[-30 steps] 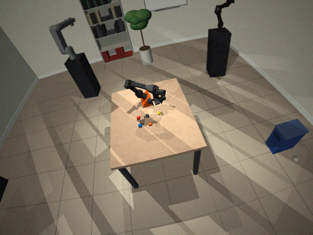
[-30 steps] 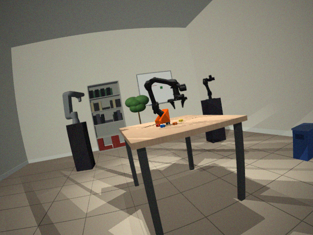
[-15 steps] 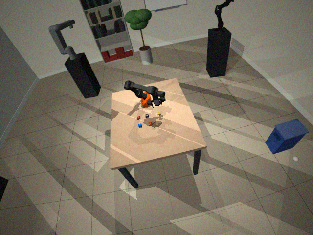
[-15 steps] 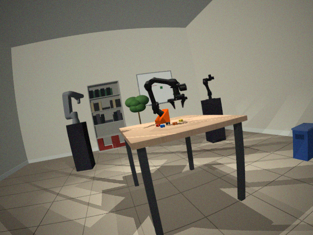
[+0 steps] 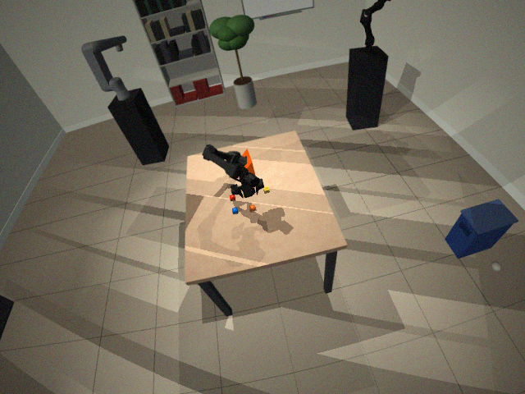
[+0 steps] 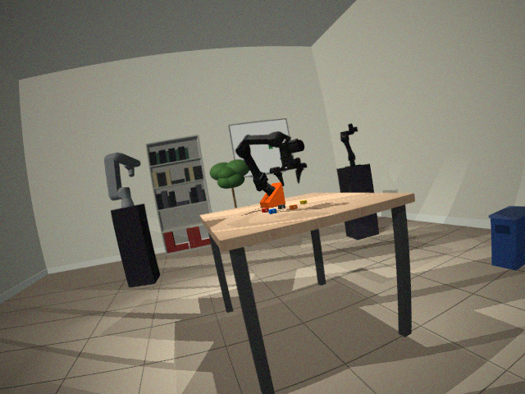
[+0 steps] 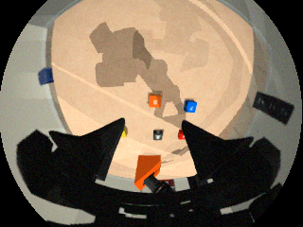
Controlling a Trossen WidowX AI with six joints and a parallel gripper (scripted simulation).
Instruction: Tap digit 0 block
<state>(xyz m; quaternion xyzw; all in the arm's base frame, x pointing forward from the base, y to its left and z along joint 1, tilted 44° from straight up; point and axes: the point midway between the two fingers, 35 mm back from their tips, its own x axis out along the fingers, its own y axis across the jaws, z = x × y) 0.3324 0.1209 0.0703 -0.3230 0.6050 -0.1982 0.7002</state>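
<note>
Right now the orange block is 110 mm below my gripper tip and 10 mm to the right of it. Round my gripper tip: dark grey block (130 mm behind, 110 mm below, 40 mm to the right); yellow block (140 mm behind, 110 mm below, 90 mm to the left); blue block (120 mm to the right, 110 mm below).
</note>
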